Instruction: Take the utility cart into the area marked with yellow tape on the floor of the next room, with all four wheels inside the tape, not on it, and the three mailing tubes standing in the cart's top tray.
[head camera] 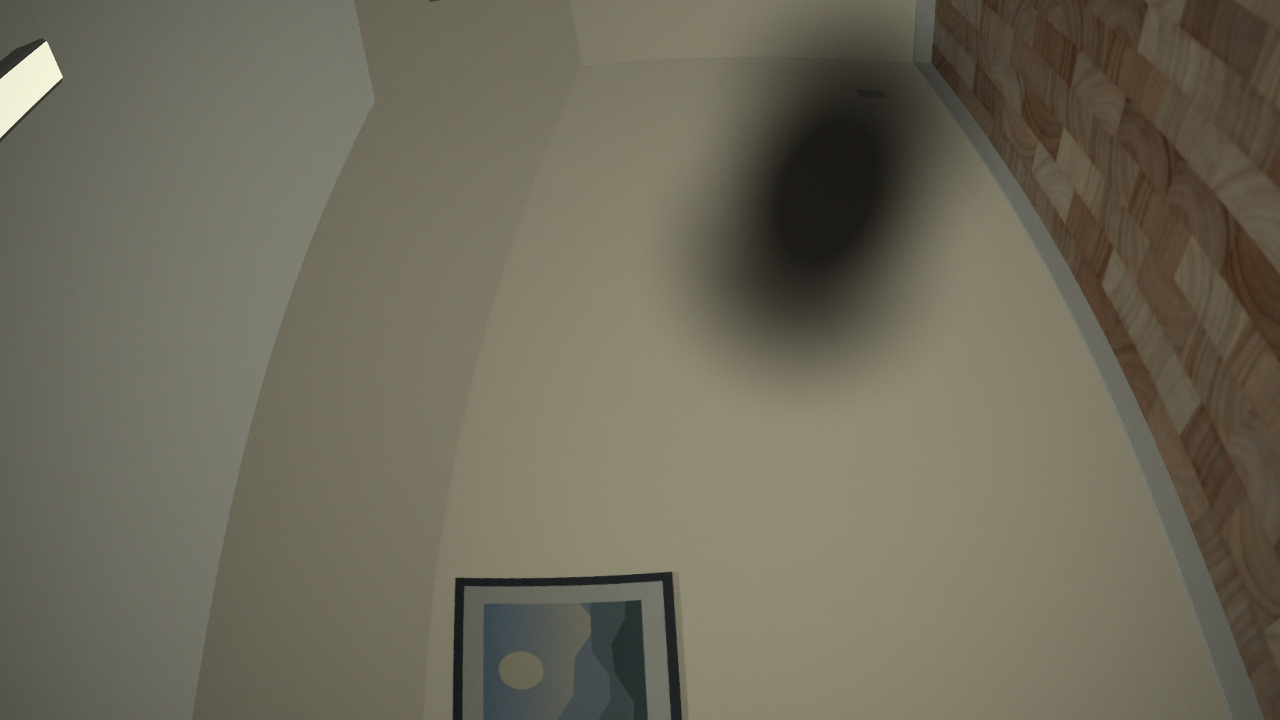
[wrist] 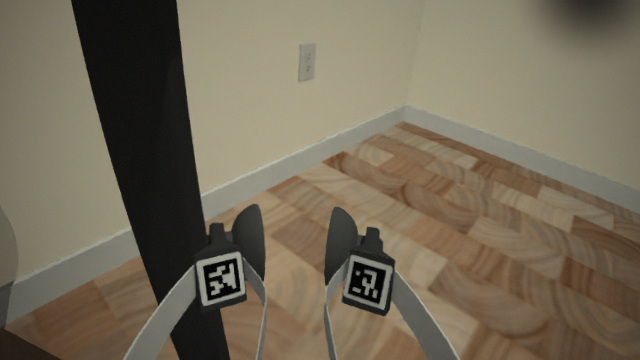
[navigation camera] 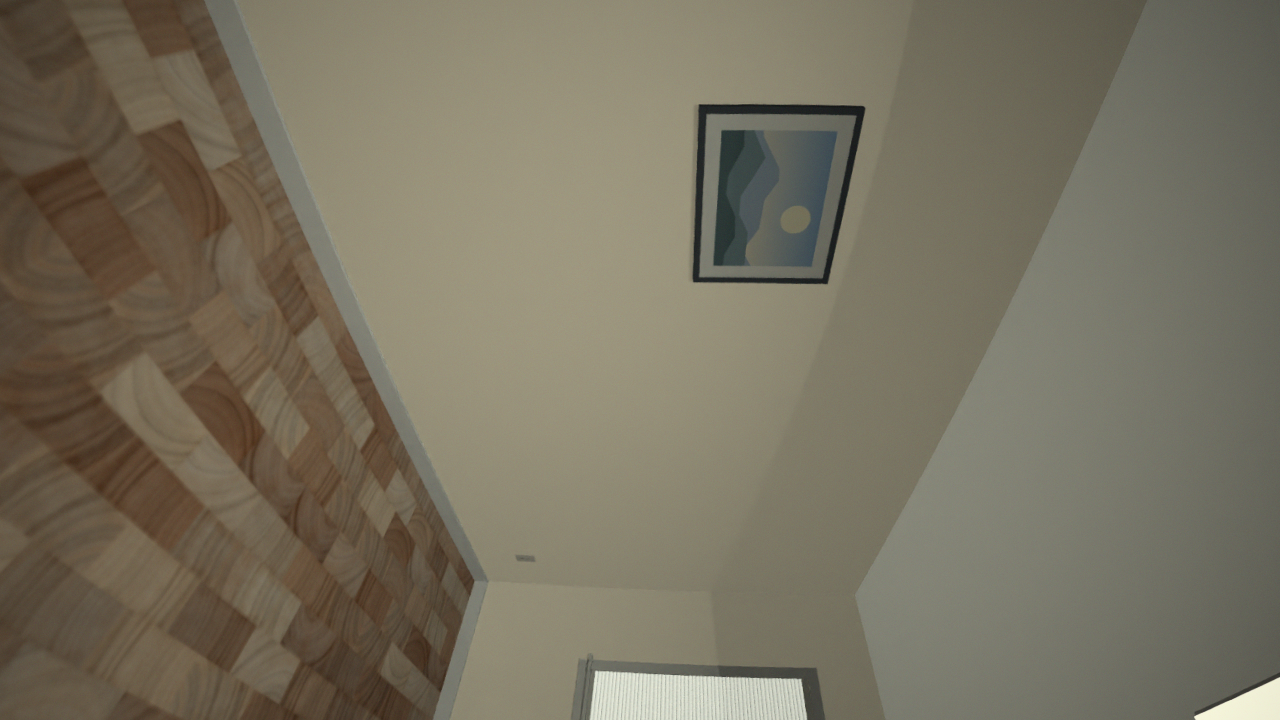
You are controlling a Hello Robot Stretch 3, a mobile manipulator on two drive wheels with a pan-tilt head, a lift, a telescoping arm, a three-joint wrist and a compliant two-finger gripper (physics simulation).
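Places are measured from the robot's base along level axes (x ahead, y left, z up), in metres.
Pixels of known places: gripper, fingertip midpoint: (wrist: 294,232).
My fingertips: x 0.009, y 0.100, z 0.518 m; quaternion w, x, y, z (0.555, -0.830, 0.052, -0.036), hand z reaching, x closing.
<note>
Behind a point stands the place of what it marks.
My gripper (wrist: 294,232) @(z 0.519, x 0.009, y 0.100 m) is open in the wrist view, its two dark pads apart with wooden floor showing between them. A dark upright post stands left of the fingers in that view; what it belongs to cannot be told. The utility cart, the mailing tubes and the yellow tape cannot be made out in these views.
A framed picture (head camera: 563,591) @(z 1.539, x 1.682, y 0.323 m) (navigation camera: 707,197) @(z 1.357, x 1.522, y 0.524 m) hangs on the beige wall (head camera: 805,501) @(z 1.032, x 1.816, y 0.192 m) (navigation camera: 537,313) @(z 0.770, x 1.812, y 0.198 m) (wrist: 240,100) @(z 0.329, x -0.049, y 0.849 m). A pale baseboard (wrist: 300,157) @(z 0.066, x 0.147, y 0.989 m) meets at a room corner. A wall outlet (wrist: 307,62) @(z 0.399, x 0.156, y 1.007 m) sits above it. A ribbed bright panel (navigation camera: 698,698) @(z 1.437, x 2.638, y -1.821 m) shows low in the navigation view.
</note>
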